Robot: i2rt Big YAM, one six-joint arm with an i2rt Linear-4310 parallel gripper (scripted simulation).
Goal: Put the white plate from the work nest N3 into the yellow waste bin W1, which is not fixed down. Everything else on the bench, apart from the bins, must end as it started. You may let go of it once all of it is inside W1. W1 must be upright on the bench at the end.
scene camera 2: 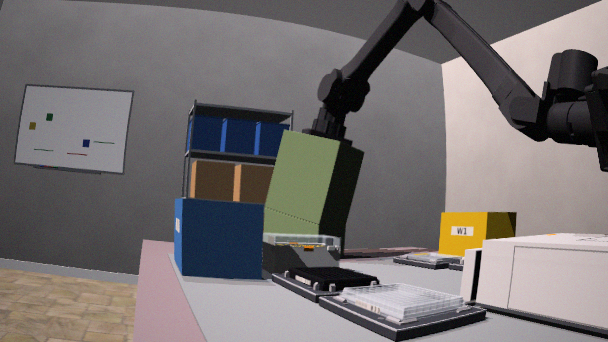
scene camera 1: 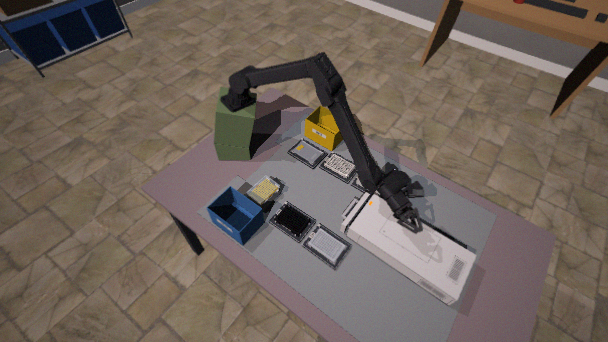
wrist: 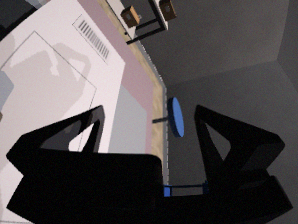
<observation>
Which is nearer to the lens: the black plate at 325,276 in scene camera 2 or the blue bin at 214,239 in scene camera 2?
The black plate.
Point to a white instrument box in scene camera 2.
549,277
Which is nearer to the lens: the white instrument box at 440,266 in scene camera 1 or the yellow bin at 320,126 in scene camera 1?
The white instrument box.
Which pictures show the blue bin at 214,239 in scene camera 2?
Scene camera 2 and scene camera 1 only.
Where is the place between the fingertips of my gripper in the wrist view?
149,110
</observation>
